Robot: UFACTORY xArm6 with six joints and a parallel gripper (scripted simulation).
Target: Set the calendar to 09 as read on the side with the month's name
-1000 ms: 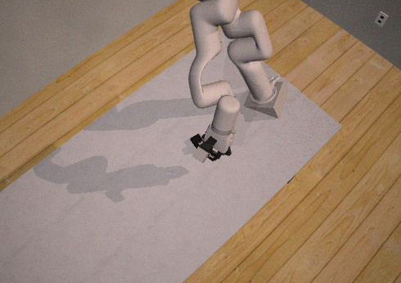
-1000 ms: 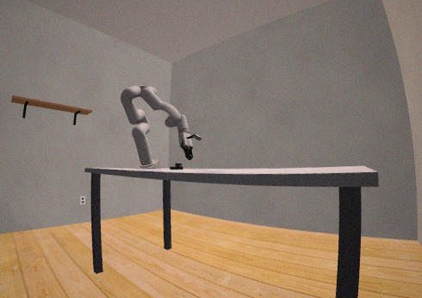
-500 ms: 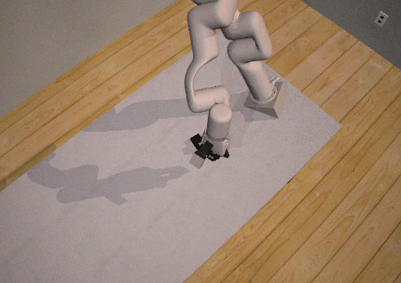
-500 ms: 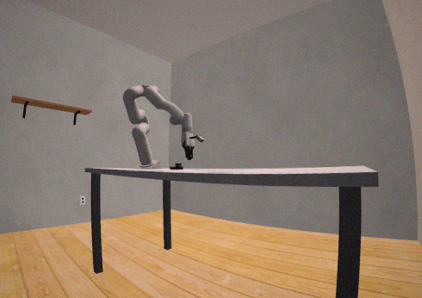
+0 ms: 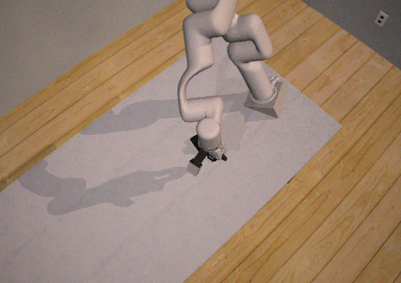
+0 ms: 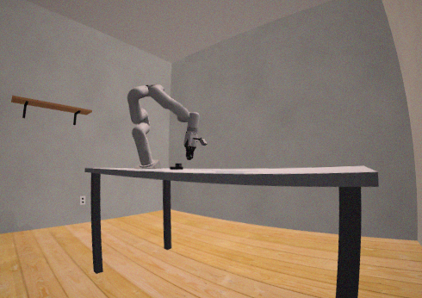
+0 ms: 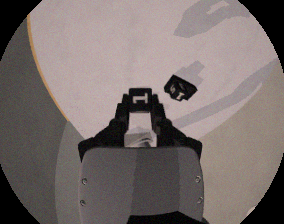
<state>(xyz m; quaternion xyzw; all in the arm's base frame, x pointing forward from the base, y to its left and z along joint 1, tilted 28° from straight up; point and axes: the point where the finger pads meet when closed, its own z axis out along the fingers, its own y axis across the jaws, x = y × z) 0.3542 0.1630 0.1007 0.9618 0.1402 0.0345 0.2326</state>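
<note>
The black date cube is 20 mm below my hand. From my hand the other things lie so: black cube 90 mm to the right, 80 mm below, 10 mm behind.
</note>
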